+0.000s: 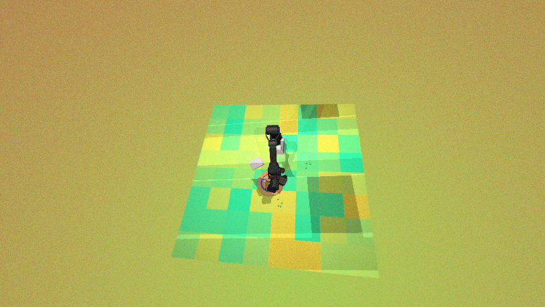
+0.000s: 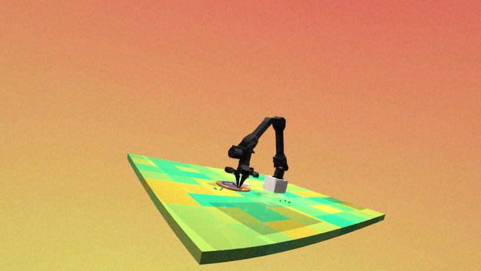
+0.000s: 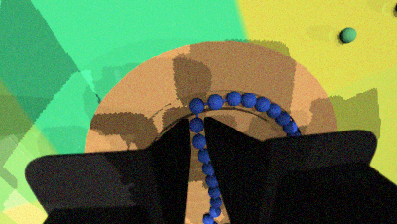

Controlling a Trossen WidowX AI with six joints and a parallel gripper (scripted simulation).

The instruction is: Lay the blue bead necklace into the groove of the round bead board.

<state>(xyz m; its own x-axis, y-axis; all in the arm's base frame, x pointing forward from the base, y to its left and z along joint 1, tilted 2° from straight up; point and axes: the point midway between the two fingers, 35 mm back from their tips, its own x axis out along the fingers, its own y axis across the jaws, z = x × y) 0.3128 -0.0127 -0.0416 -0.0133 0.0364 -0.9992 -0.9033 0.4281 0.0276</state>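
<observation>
The round bead board is 1 cm behind my gripper tip, 5 cm to the right of it and 1 cm below it. From my gripper tip the other things lie so: flat grey piece (18 cm behind, 16 cm to the right, 1 cm below).
</observation>
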